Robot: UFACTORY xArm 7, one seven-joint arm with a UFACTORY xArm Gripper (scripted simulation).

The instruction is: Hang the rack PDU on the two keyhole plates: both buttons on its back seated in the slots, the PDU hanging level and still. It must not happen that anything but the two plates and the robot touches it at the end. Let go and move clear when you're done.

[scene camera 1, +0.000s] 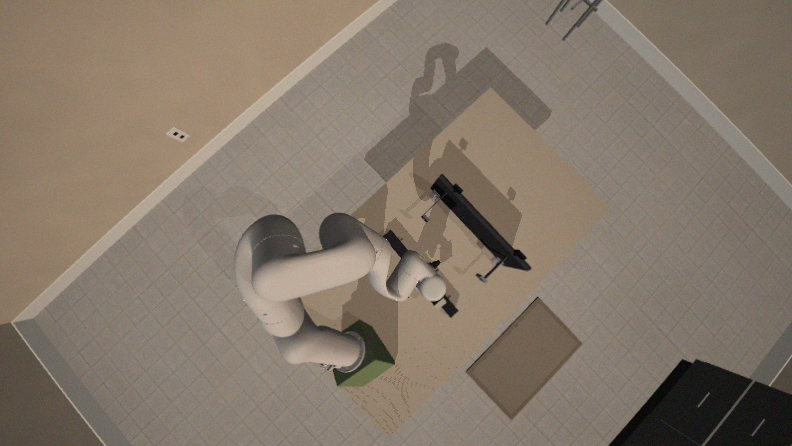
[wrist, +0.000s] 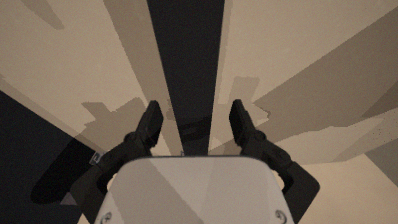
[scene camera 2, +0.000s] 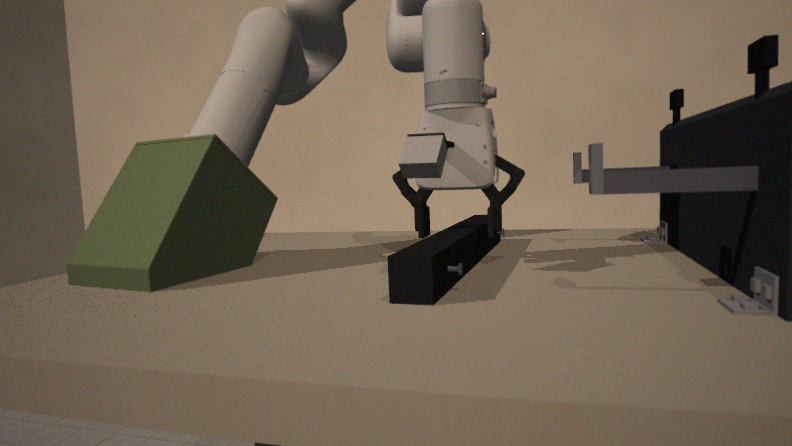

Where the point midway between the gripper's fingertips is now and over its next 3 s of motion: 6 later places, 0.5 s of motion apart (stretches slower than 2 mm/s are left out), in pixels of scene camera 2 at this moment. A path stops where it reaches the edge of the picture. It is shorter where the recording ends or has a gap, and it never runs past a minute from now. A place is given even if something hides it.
My gripper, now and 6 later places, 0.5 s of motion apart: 457, 237; 460, 252; 460, 254; 459, 240; 458, 208; 457, 182; 457, 181
